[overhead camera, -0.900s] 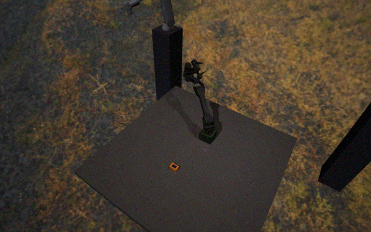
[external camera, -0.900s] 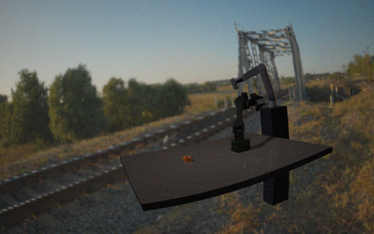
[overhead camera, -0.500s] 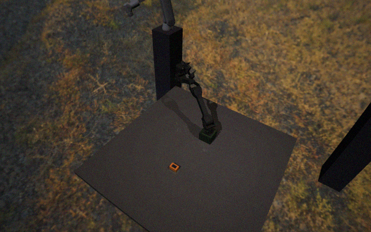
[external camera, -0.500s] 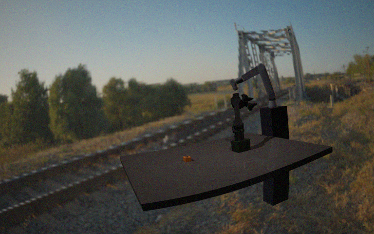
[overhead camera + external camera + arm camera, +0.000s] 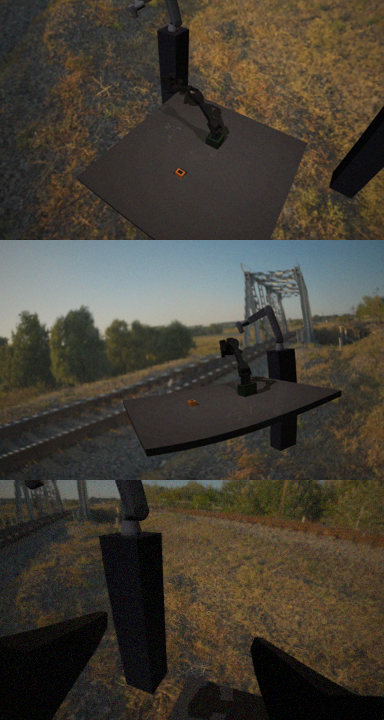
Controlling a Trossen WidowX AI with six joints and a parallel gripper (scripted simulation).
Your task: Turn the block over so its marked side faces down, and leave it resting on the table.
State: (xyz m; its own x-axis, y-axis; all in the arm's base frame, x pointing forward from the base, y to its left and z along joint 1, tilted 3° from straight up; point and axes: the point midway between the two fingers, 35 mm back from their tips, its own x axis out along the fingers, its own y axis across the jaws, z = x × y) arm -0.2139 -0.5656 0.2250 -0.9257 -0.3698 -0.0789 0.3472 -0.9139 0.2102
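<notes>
Now: the orange block 640 mm ahead of my gripper tip, 540 mm to the left of it and 250 mm below it.
</notes>
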